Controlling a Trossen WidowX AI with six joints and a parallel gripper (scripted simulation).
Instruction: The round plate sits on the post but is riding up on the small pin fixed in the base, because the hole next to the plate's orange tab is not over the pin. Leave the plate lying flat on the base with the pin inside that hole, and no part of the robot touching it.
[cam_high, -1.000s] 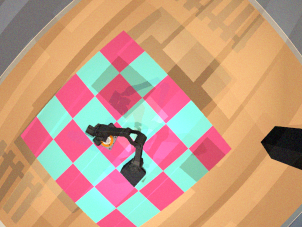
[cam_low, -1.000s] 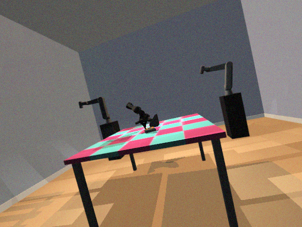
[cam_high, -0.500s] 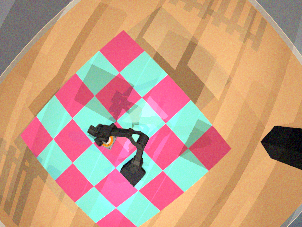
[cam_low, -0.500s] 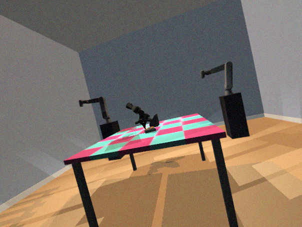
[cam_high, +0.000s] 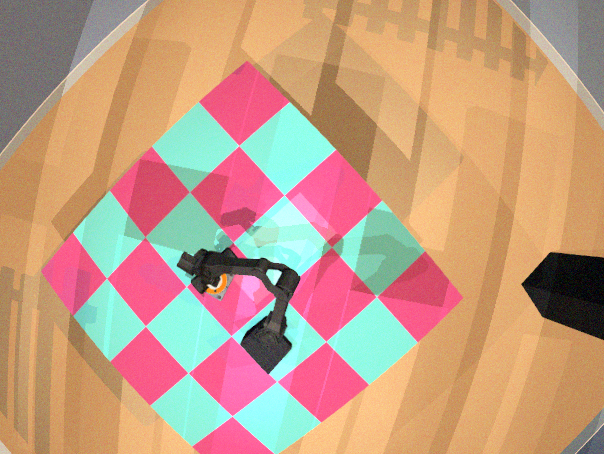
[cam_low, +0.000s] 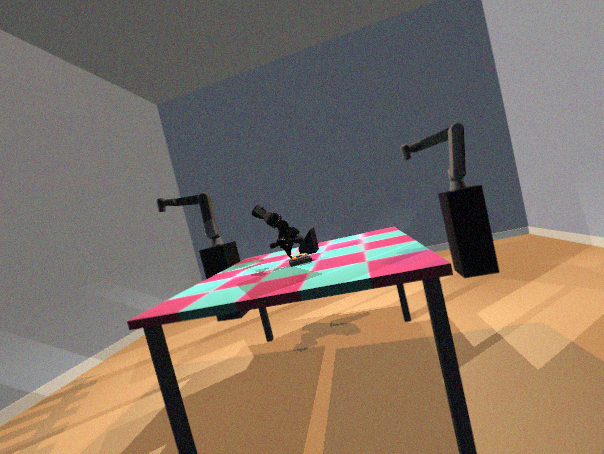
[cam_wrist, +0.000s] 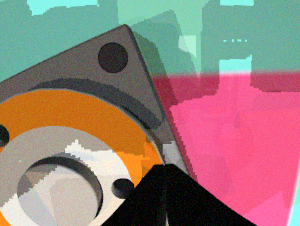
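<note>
Now: the plate 30 mm to the left of my gripper tip, 20 mm behind it and 10 mm below it. Also, from my gripper tip: square grey base (50 mm to the left, 20 mm below, 20 mm behind).
</note>
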